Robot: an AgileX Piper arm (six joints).
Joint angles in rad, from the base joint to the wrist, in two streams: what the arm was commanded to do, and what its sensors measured. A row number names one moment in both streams.
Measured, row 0:
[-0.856 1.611 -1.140 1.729 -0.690 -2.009]
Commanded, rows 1 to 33:
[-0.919 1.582 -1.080 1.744 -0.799 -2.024]
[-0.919 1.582 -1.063 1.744 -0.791 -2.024]
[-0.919 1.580 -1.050 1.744 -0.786 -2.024]
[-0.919 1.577 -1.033 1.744 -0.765 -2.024]
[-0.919 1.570 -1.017 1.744 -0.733 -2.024]
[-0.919 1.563 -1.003 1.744 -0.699 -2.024]
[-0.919 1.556 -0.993 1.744 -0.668 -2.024]
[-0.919 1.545 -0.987 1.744 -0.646 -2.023]
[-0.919 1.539 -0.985 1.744 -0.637 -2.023]
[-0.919 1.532 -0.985 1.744 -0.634 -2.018]
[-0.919 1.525 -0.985 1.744 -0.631 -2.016]
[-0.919 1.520 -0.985 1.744 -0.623 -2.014]
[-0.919 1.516 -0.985 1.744 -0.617 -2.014]
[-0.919 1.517 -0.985 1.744 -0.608 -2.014]
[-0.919 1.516 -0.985 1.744 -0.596 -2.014]
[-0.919 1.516 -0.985 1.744 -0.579 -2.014]
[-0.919 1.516 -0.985 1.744 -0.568 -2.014]
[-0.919 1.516 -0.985 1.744 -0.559 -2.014]
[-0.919 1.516 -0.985 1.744 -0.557 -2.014]
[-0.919 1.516 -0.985 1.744 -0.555 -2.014]
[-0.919 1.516 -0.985 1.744 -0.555 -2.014]
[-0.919 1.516 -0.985 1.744 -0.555 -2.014]
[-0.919 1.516 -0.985 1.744 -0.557 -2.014]
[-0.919 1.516 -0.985 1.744 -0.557 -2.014]
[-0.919 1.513 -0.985 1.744 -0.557 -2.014]
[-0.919 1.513 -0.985 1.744 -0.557 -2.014]
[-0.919 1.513 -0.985 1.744 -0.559 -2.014]
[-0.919 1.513 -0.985 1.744 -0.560 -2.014]
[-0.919 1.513 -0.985 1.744 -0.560 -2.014]
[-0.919 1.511 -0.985 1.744 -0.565 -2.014]
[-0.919 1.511 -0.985 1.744 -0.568 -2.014]
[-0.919 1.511 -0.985 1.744 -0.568 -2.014]
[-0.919 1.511 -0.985 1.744 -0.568 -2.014]
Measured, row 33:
[-0.907 1.531 -0.990 1.726 -0.543 -2.017]
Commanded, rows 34 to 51:
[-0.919 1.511 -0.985 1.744 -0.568 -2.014]
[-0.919 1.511 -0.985 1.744 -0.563 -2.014]
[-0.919 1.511 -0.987 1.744 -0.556 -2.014]
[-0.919 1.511 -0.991 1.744 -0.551 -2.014]
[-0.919 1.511 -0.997 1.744 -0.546 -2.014]
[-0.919 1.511 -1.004 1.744 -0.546 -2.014]
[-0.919 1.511 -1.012 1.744 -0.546 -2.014]
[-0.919 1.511 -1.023 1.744 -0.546 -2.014]
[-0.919 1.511 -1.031 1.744 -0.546 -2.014]
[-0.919 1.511 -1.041 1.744 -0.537 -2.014]
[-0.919 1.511 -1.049 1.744 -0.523 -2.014]
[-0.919 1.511 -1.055 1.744 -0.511 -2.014]
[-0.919 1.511 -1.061 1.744 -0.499 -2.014]
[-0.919 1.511 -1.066 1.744 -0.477 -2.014]
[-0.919 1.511 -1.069 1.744 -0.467 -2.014]
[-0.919 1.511 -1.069 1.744 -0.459 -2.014]
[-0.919 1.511 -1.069 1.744 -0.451 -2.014]
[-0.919 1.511 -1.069 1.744 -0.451 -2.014]
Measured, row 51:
[-0.907 1.529 -1.059 1.728 -0.468 -2.017]
